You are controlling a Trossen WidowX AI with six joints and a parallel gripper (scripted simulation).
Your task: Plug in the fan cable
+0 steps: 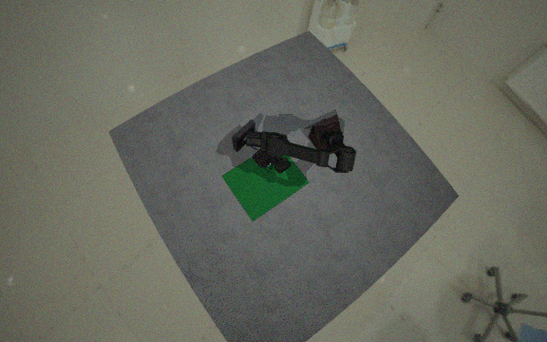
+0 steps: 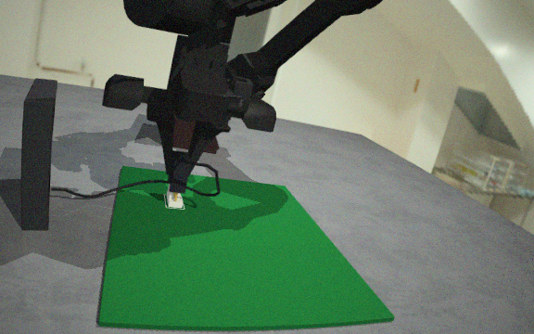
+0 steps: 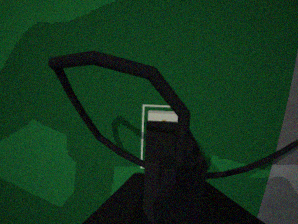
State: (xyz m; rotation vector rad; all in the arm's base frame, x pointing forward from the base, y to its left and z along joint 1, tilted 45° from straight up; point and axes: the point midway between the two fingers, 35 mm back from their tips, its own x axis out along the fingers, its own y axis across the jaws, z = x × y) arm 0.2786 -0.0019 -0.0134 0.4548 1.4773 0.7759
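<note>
My gripper tip is now 3 cm above the white four-pin header and 1 cm short of it. Round my gripper tip: dark fan cable plug (1 cm ahead, 1 cm above); green board (6 cm to the left, 5 cm below, 5 cm ahead); black fan (13 cm to the right, 6 cm ahead, 2 cm above).
</note>
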